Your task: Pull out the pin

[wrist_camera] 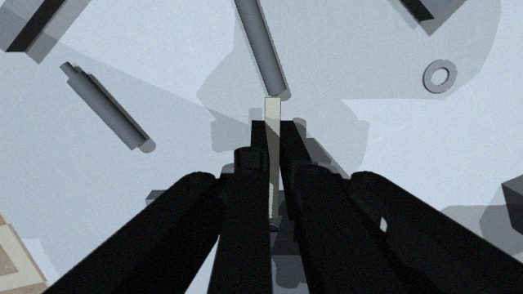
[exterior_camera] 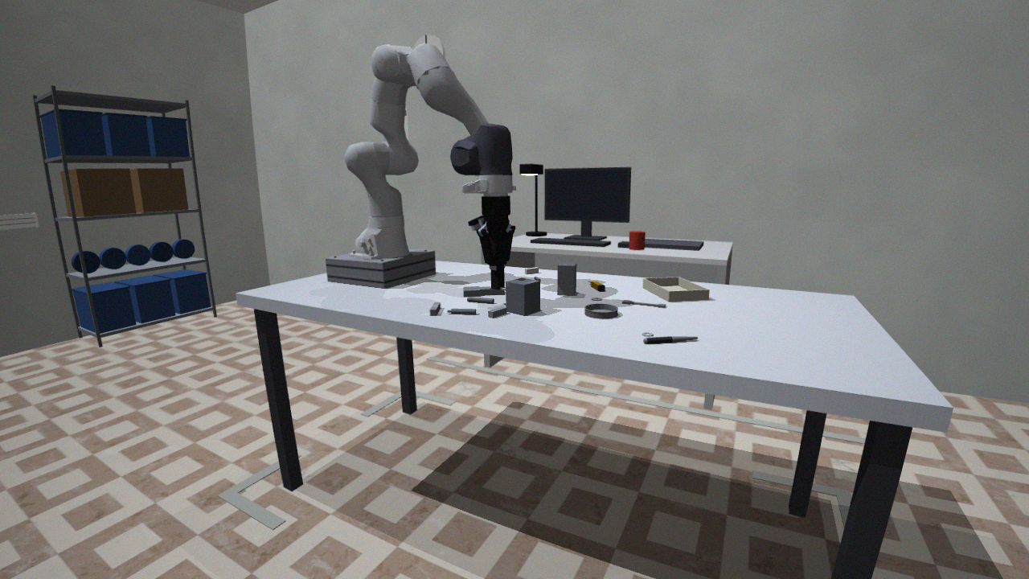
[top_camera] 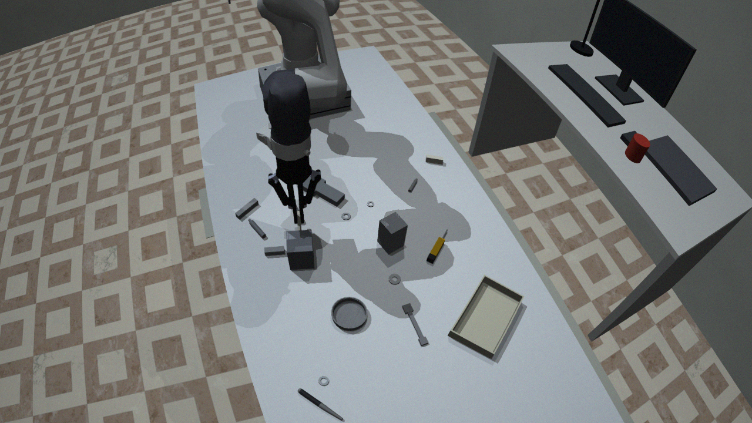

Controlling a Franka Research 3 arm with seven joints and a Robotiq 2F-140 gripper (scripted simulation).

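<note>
My hand is 8 cm short of the dark grey block, 2 cm to the left of it and 3 cm above it. Also, from my hand: small grey bar 5 cm ahead, 8 cm to the right, 7 cm below; stepped plate 11 cm behind, 9 cm to the left, 7 cm below; cream pin 1 cm ahead, 3 cm below.
</note>
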